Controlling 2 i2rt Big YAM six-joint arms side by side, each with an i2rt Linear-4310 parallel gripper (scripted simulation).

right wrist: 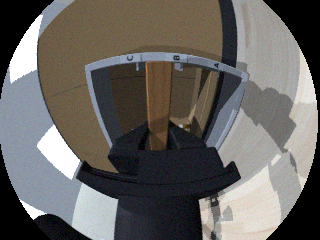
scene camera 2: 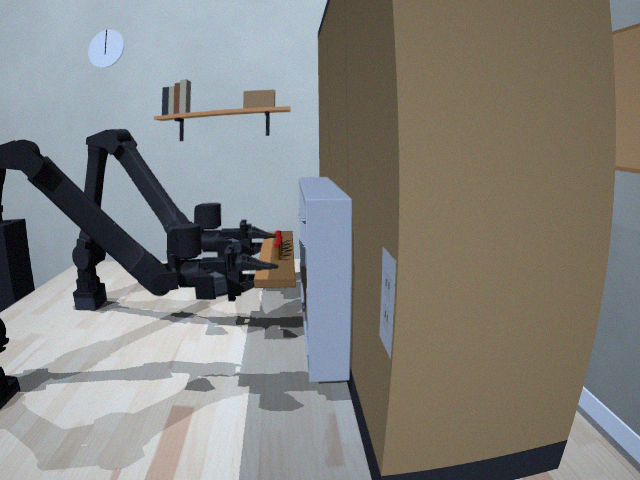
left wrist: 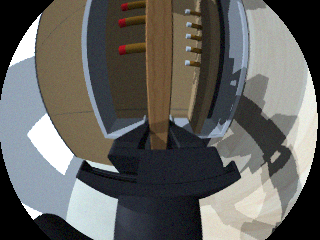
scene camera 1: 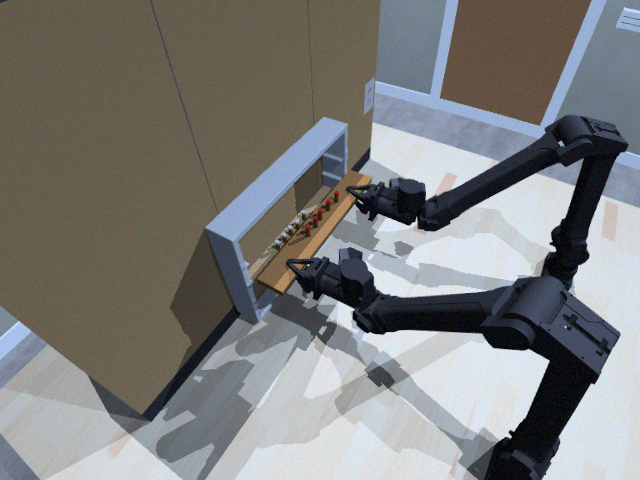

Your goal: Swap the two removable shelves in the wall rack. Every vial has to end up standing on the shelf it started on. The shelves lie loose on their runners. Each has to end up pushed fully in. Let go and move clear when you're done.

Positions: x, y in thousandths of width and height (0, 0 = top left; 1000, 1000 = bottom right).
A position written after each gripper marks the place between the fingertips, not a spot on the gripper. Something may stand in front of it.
Observation:
In view: the left gripper (scene camera 1: 451, 549), the right gripper (scene camera 2: 434, 566), a brown wooden shelf (scene camera 1: 435, 576), a pale wooden shelf (scene camera 1: 421, 530), a wall rack (scene camera 2: 512, 484), a wall block (scene camera 2: 751, 320) and a wall outlet (scene camera 2: 607, 549).
The brown wooden shelf shows as well in the right wrist view (right wrist: 498, 306) and in scene camera 2 (scene camera 2: 445, 576). The pale wooden shelf also shows in the right wrist view (right wrist: 642, 352). The left gripper also shows in the left wrist view (left wrist: 495, 506).

